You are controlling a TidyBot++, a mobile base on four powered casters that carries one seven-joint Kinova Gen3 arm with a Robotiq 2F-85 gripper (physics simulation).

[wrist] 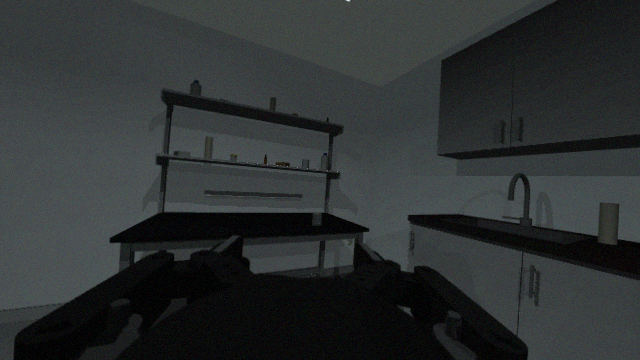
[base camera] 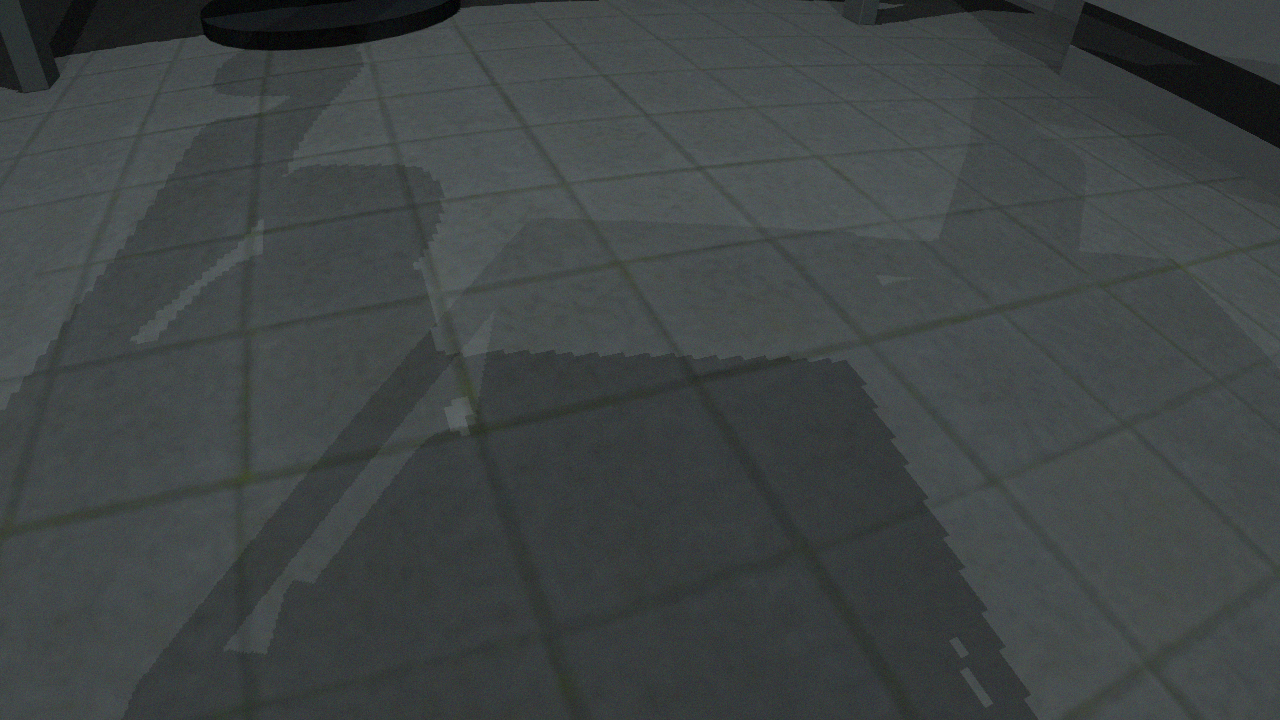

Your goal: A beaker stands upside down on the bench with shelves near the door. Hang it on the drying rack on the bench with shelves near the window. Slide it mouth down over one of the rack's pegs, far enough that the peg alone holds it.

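Frame: origin at the arm's base, x right, y ahead, z up, level; metres.
Where they show: gripper, between the fingertips: [wrist: 299, 252].
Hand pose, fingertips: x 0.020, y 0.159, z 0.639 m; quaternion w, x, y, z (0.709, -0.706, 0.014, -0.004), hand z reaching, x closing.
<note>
After its pixels a point has its place.
A small pale beaker [wrist: 317, 219] {x 0.177, y 1.511, z 0.417 m} stands on the black top of a bench with shelves [wrist: 225, 224] {x -0.463, y 1.430, z 0.366 m}, near its right end, in the wrist view. It is too small and dark to tell which way up it is. My gripper [wrist: 299, 252] {x 0.020, y 0.159, z 0.639 m} is open and empty, at the bottom of the wrist view, well short of the bench. The drying rack does not show in either view.
The shelves [wrist: 250, 114] {x -0.452, y 1.823, z 1.261 m} hold small bottles and jars. To the right are a sink counter [wrist: 560, 246] {x 1.035, y 0.651, z 0.512 m} with a faucet [wrist: 526, 200] {x 1.418, y 1.068, z 0.673 m} and a tan cylinder [wrist: 608, 223] {x 1.360, y 0.698, z 0.603 m}, and wall cabinets [wrist: 475, 110] {x 1.164, y 1.206, z 1.253 m}. In the base view, a dark round base [base camera: 331, 26] {x -0.397, y 1.233, z -0.367 m} stands beyond the tiled floor, near a leg [base camera: 29, 53] {x -0.809, y 1.079, z -0.340 m}.
</note>
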